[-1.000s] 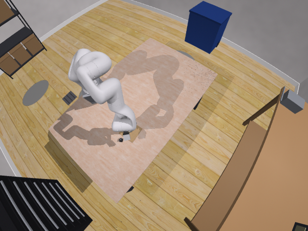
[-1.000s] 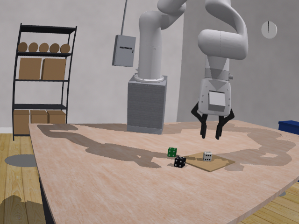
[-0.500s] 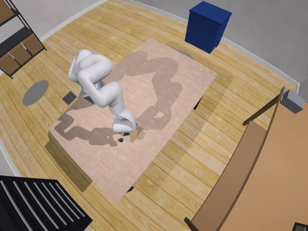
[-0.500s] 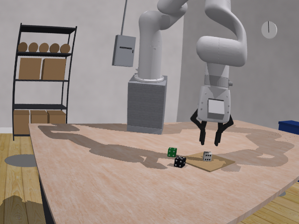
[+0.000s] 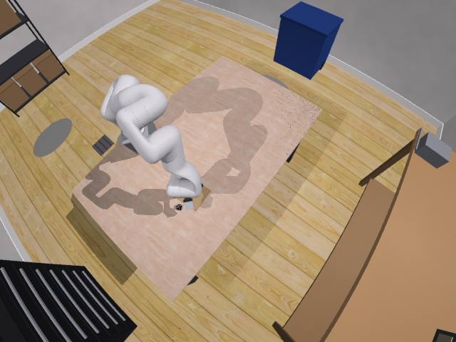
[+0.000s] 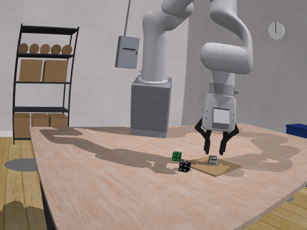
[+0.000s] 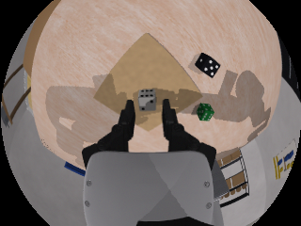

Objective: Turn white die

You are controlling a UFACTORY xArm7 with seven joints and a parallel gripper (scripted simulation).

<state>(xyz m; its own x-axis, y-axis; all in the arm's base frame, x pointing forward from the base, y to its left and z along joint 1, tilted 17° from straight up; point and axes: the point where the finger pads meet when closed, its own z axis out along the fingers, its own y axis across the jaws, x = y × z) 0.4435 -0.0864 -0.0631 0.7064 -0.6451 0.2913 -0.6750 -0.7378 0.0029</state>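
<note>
Now: the white die 40 mm below my hand. Round my hand: green die 100 mm behind, 50 mm to the right, 50 mm below; then brown mat 60 mm below; then black die 100 mm to the right, 50 mm below, 20 mm behind.
</note>
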